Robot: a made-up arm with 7 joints.
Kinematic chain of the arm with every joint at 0, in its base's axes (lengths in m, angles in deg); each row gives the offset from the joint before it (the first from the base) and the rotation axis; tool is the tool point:
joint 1: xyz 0 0 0 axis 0 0.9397 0.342
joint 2: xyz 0 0 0 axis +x
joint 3: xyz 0 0 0 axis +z
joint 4: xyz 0.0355 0 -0.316 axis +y
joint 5: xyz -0.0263 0 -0.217 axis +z
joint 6: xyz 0 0 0 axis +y
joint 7: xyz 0 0 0 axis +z
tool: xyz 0 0 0
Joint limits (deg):
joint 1: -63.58..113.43
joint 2: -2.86..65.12
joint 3: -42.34..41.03
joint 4: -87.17..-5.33
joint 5: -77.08..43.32
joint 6: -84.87..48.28
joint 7: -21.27..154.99
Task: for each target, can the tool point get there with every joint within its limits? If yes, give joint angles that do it. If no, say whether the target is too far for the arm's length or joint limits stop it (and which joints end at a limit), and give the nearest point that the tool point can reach.
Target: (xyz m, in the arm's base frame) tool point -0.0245 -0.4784 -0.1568
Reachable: no: joint limits stop it (at a limit: joint 1, joint 2, joint 3, joint 4) | nearest point -0.3120 -0.2523 -0.1631 | short by 0.366 m
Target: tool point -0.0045 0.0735 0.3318
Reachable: no: joint limits stop it (at a limit: joint 1, joint 2, joint 3, joint 4) | nearest point 0.2027 0.3064 0.2293 | short by 0.328 m
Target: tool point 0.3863 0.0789 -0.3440
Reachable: yes | joints -31.20 11.11 12.94 -39.39 -44.60 -70.64 76.27
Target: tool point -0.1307 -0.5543 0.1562
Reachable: no: too far | nearest point -0.4537 -0.2723 0.0824 | short by 0.435 m
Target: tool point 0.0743 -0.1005 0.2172
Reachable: no: joint limits stop it (at a limit: joint 1, joint 2, joint 4) | nearest point 0.3900 -0.1871 0.0211 | short by 0.382 m
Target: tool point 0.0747 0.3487 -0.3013
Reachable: yes | joints 19.79 36.56 29.02 -73.53 0.62 -37.56 120.26
